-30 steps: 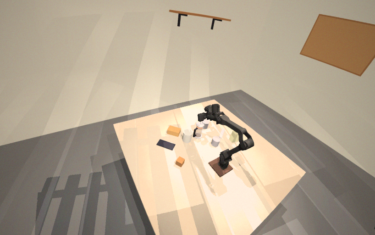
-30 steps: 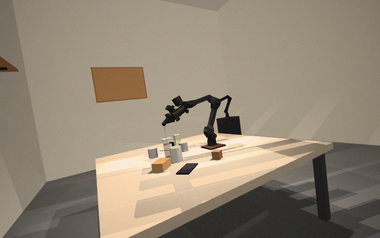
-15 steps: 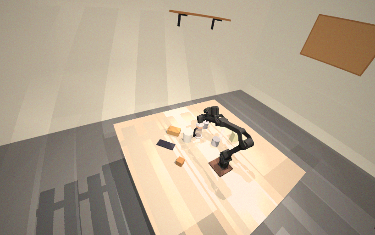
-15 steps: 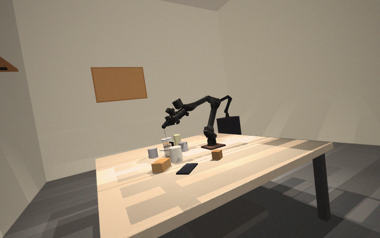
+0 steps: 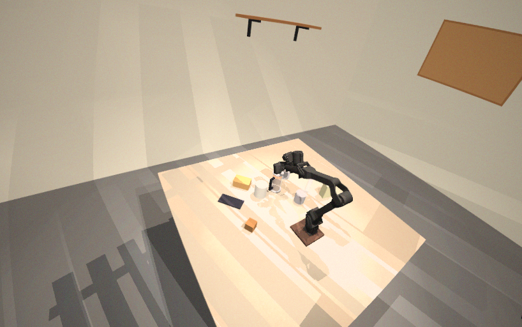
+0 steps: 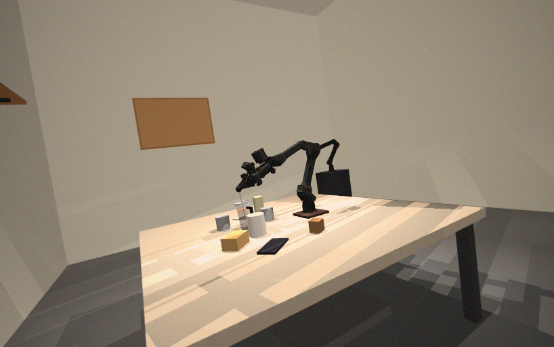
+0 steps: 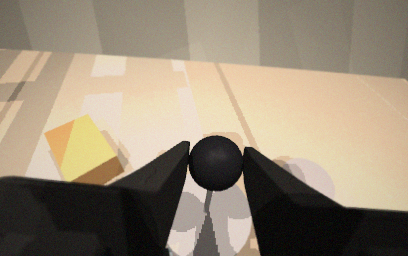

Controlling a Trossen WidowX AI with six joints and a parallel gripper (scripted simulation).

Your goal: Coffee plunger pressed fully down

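Right now the coffee press is 11 cm below my gripper tip, 2 cm to the left of it and 2 cm behind it. From my gripper tip the other things lie so: small orange cube 31 cm to the left, 22 cm behind, 19 cm below; then dark flat slab 32 cm to the left, 21 cm below; then orange box 19 cm to the left, 19 cm below, 10 cm ahead.
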